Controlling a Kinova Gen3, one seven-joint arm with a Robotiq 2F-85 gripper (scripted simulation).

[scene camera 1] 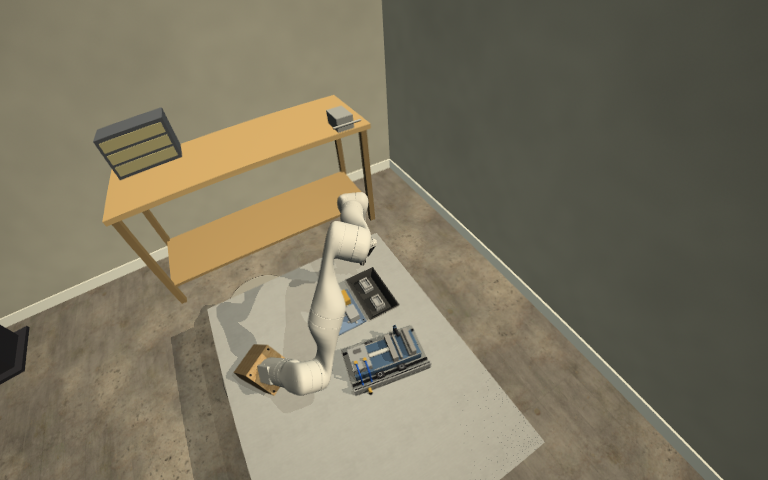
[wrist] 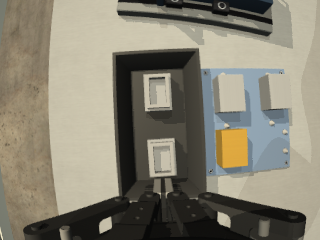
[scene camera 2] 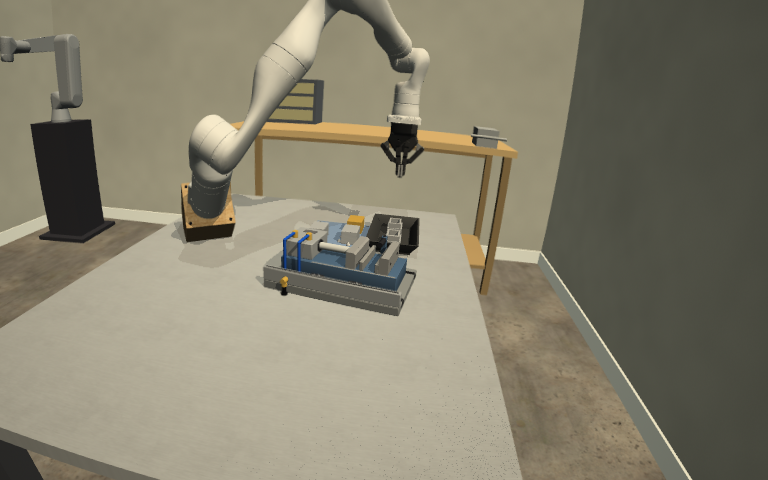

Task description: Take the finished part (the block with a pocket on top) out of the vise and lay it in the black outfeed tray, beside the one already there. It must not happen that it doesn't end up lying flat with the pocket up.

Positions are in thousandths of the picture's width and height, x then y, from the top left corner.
Note:
I see my gripper (scene camera 2: 520,370) and an orange block (wrist: 723,602).
My gripper is seen too in the wrist view (wrist: 511,790).

